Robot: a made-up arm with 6 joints.
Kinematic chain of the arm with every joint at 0, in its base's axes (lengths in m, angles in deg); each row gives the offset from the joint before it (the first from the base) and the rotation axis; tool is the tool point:
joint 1: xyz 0 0 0.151 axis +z
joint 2: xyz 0 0.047 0 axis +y
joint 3: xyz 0 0 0.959 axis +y
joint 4: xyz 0 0 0.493 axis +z
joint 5: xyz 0 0 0 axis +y
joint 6: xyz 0 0 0.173 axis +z
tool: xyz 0 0 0
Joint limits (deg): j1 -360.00..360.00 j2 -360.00..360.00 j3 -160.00..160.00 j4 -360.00..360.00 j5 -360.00..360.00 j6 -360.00..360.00
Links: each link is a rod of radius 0.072 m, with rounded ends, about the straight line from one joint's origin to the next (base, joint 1, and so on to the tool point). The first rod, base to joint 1, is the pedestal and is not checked.
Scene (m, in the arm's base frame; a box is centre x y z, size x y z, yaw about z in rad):
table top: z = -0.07
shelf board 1: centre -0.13 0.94 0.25 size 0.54 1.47 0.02 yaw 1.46
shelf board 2: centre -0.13 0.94 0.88 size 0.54 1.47 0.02 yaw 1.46
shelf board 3: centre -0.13 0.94 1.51 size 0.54 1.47 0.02 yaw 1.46
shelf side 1: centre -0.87 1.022 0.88 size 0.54 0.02 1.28 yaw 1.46
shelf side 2: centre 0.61 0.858 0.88 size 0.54 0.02 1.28 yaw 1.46
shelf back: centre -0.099 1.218 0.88 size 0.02 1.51 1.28 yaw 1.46
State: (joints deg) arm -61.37 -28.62 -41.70 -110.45 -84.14 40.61
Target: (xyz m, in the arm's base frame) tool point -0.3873 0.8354 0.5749
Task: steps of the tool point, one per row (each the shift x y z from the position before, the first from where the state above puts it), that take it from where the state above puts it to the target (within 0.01 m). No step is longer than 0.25 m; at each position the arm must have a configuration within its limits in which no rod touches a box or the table.
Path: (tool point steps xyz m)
1: -0.0551 -0.1433 0.0169
2: -0.0151 -0.1451 0.0000
3: 0.0231 -0.1363 -0.0168
4: -0.0973 0.0490 -0.1718
5: -0.0523 0.0110 -0.1778
6: -0.0066 -0.0212 -0.1641
7: 0.0341 -0.0445 -0.1328
8: -0.0113 0.1743 -0.0022
9: 0.0511 0.1843 0.0020

